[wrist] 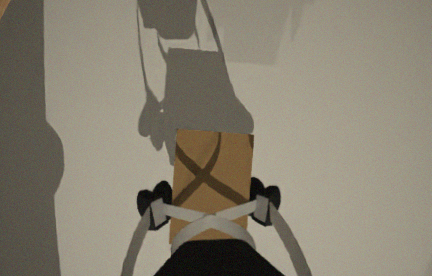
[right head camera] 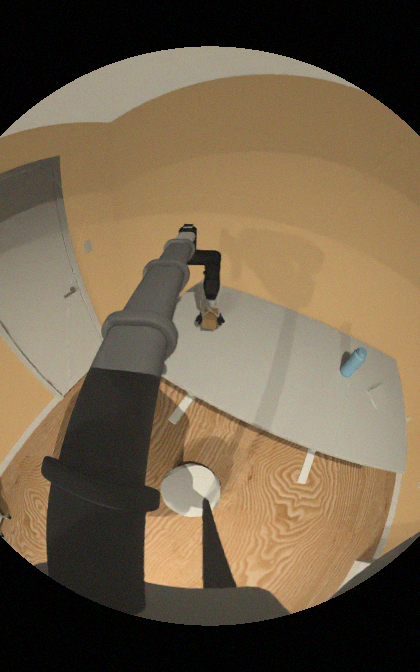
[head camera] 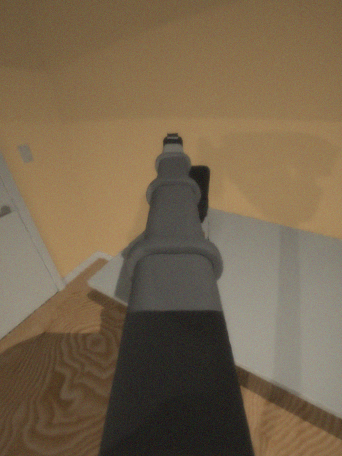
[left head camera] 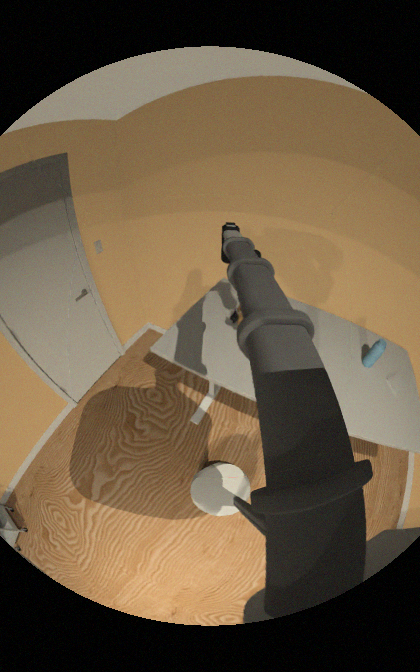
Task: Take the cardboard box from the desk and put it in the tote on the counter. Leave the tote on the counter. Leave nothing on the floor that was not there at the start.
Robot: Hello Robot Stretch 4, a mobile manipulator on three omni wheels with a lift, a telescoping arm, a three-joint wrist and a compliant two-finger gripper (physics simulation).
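Frame: origin at the robot's base, x back, y down, z right, level; millimetres.
Where they show: gripper, fingertip midpoint: [wrist: 209, 194].
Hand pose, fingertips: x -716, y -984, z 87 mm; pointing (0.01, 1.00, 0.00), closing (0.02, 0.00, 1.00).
Observation:
After its pixels a point has its place.
The cardboard box [right head camera: 209, 323] [wrist: 232, 165] {y -1033, x -750, z 106 mm} is a small brown block, upright between the fingertips. My gripper [right head camera: 210, 318] [wrist: 209, 194] {y -984, x -716, z 87 mm} points down over the left part of the light grey desk [head camera: 255, 295] {y -922, x -542, z 281 mm} [left head camera: 372, 405] [right head camera: 240, 360] [wrist: 350, 150] {y -922, x -746, z 268 mm} and is shut on the box, one dark fingertip against each side. In the wrist view the shadow of box and fingers stretches ahead of the box, which appears slightly raised off the desk top. In the left head view the arm hides most of the box and gripper. The tote and the counter do not show.
A blue bottle [left head camera: 374, 353] [right head camera: 353, 362] lies on the right part of the desk, with a small pale item [left head camera: 392, 382] [right head camera: 373, 395] near it. A round white-topped object [left head camera: 212, 490] [right head camera: 182, 490] stands on the wood floor before the desk. A grey door [left head camera: 37, 280] [right head camera: 35, 280] is at left.

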